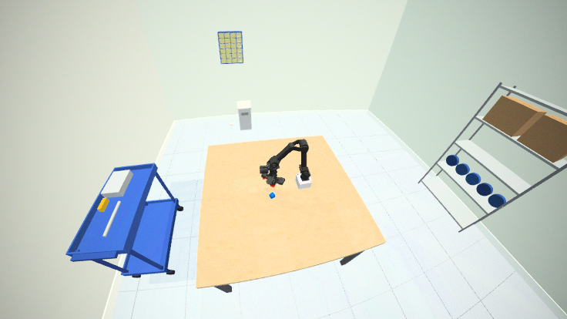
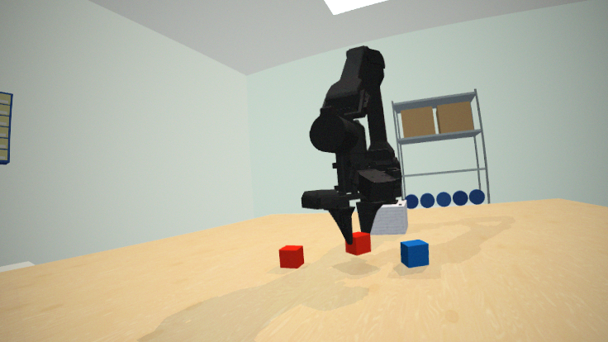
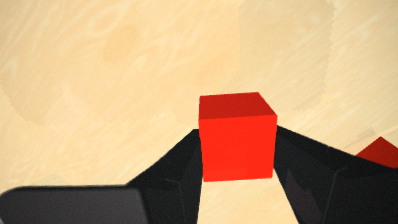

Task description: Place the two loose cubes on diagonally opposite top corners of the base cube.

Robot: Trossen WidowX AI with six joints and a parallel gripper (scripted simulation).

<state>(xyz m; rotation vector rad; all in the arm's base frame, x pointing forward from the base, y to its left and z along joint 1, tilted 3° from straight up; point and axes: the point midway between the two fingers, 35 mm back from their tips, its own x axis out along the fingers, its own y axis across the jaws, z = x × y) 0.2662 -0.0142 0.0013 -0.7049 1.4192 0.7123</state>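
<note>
The blue base cube lies 10 cm to the left of my gripper tip, 2 cm ahead of it and 1 cm below it.
</note>
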